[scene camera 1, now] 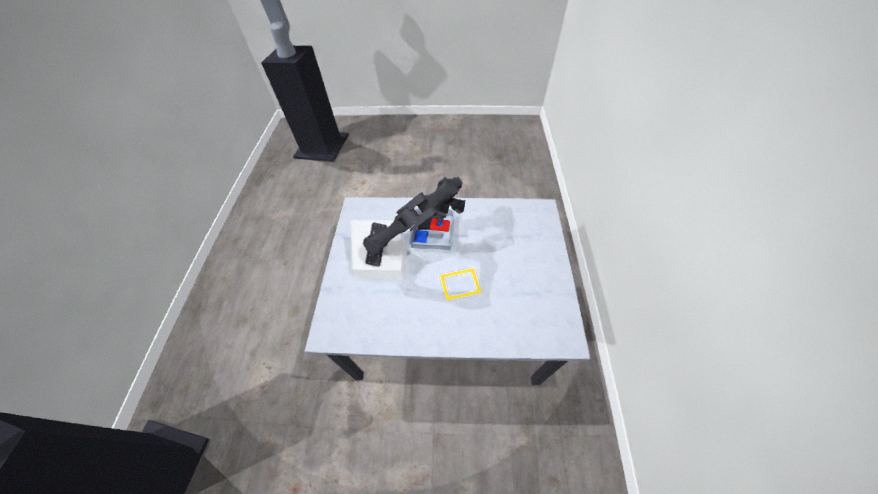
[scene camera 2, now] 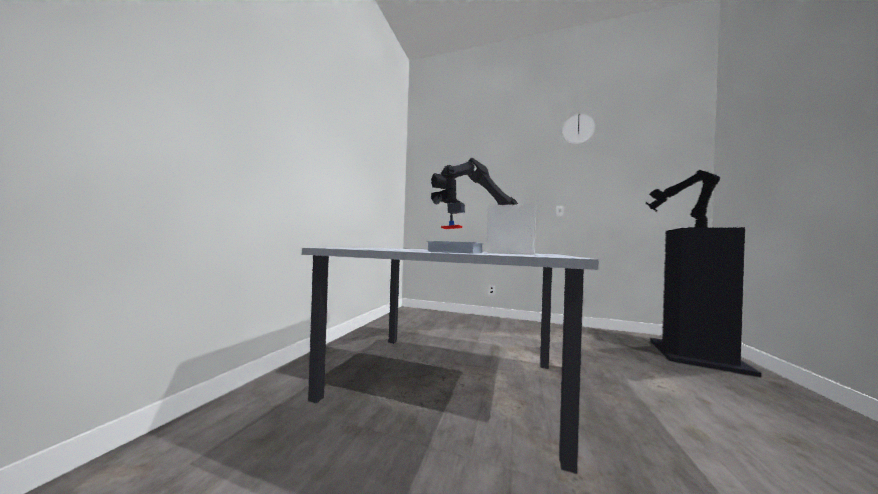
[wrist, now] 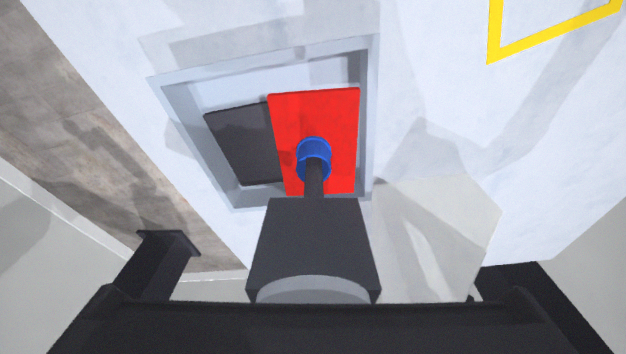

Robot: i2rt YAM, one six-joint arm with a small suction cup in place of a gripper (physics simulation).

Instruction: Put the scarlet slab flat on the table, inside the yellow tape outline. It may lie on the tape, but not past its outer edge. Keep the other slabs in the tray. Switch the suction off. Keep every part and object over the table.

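Places are measured from the arm's base along level axes (x ahead, y left, z up), in millimetres.
Where they show: end effector, tool point: (scene camera 1: pixel 440 225) (scene camera 2: pixel 451 228) (wrist: pixel 313 146); arm's base, origin of the base link: (scene camera 1: pixel 376 244) (scene camera 2: pixel 511 221).
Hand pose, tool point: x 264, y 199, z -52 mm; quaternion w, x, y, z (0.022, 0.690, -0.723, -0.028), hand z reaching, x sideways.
Each offset is from my tool point to the centre of the thing. "spot": to the spot under its first point.
My suction cup (scene camera 1: pixel 440 221) (scene camera 2: pixel 451 223) (wrist: pixel 314 159) is blue and holds the scarlet slab @[dx +1, dy -3, dz +6 mm] (scene camera 1: pixel 445 226) (scene camera 2: pixel 445 227) (wrist: pixel 335 120) from above. The slab hangs about level, with a clear gap above the grey tray @[dx -50, dy +47, dz -98 mm] (scene camera 1: pixel 432 247) (scene camera 2: pixel 454 247) in the scene camera 2 view. In the wrist view a black slab @[dx -71, dy +101, dz -115 mm] (wrist: pixel 242 142) lies in the tray, partly behind the scarlet one. A blue slab @[dx -106, dy -14, dz -115 mm] (scene camera 1: pixel 420 236) lies in the tray in the scene camera 1 view; it does not show in the wrist view. The yellow tape outline @[spot: dx +119, dy -186, dz -121 mm] (scene camera 1: pixel 457 272) (wrist: pixel 494 30) is on the table, apart from the tray.
A white block (scene camera 1: pixel 392 264) (scene camera 2: pixel 511 229) under the arm's base stands beside the tray on the table (scene camera 1: pixel 521 319) (scene camera 2: pixel 368 253). A black pedestal (scene camera 1: pixel 300 92) (scene camera 2: pixel 706 294) with another arm stands on the floor away from the table.
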